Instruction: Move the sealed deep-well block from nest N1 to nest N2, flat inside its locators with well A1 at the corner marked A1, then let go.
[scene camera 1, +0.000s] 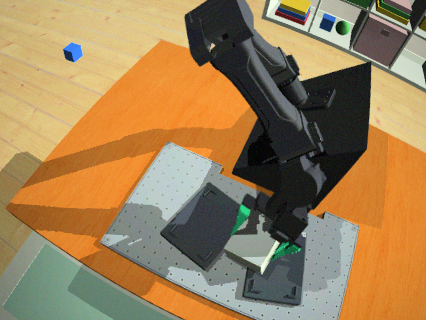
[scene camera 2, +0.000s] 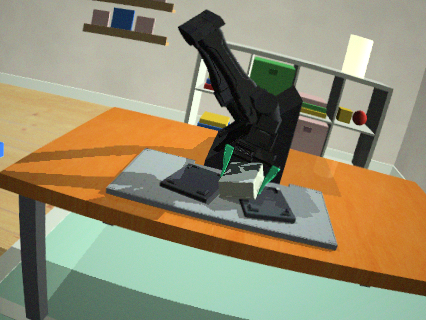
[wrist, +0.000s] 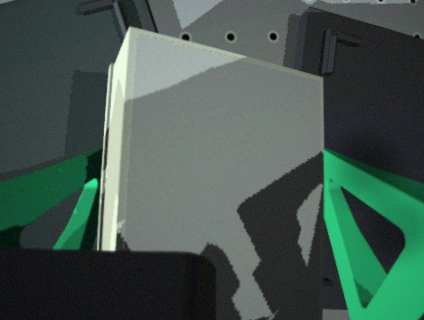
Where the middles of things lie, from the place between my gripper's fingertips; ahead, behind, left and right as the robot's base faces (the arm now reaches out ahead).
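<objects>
The deep-well block (scene camera 1: 251, 245) is sitting 3 cm behind my hand and 1 cm above it, and then there's the dark nest (scene camera 1: 281, 281), which is 7 cm to the left of my hand and 2 cm below it.
</objects>
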